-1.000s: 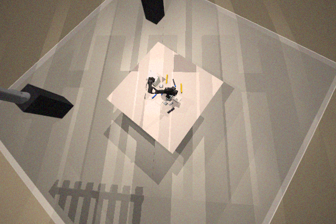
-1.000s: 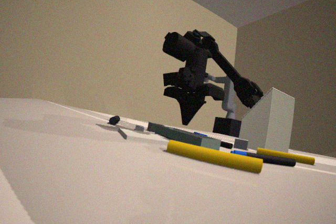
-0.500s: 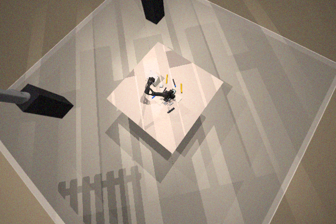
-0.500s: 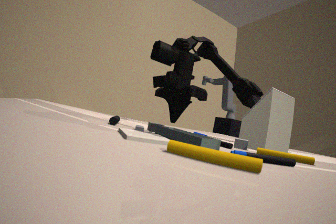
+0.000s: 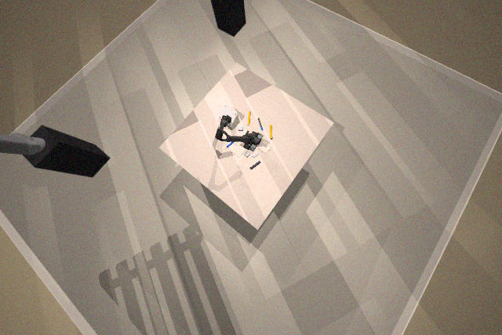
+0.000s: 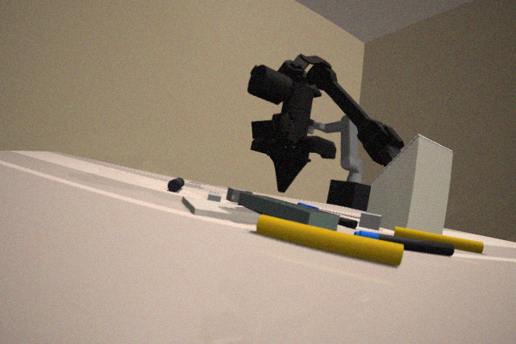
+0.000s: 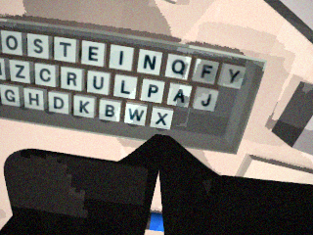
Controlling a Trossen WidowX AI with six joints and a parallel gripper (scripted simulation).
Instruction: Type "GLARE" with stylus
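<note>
Right now the blue stylus is 18 cm behind my gripper tip, 16 cm to the right of it and 3 cm below it. Round my gripper tip: small grey cube 19 cm behind, 7 cm to the left, 3 cm below; then small black object 16 cm ahead, 15 cm to the right, 3 cm below.
</note>
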